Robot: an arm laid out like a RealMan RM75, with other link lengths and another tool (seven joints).
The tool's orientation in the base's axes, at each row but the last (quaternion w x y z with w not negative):
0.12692 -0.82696 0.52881 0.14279
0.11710 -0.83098 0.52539 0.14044
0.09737 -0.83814 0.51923 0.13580
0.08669 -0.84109 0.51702 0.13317
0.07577 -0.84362 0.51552 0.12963
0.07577 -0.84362 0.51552 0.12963
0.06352 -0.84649 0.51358 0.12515
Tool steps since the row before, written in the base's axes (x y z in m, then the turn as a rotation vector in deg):
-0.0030 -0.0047 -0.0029 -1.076 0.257 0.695
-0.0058 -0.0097 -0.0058 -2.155 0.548 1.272
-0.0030 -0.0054 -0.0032 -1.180 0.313 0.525
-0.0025 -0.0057 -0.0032 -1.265 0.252 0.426
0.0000 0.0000 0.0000 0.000 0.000 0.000
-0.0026 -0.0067 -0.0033 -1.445 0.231 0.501
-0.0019 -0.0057 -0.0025 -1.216 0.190 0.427
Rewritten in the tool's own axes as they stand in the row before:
0.0038 0.0048 0.0013 -0.903 0.834 -0.442
0.0078 0.0096 0.0027 -1.794 1.662 -0.762
0.0043 0.0051 0.0018 -0.937 0.908 -0.251
0.0048 0.0048 0.0018 -0.891 1.012 -0.163
0.0000 0.0000 0.0000 0.000 0.000 0.000
0.0055 0.0054 0.0018 -0.973 1.183 -0.215
0.0047 0.0043 0.0013 -0.817 0.997 -0.187

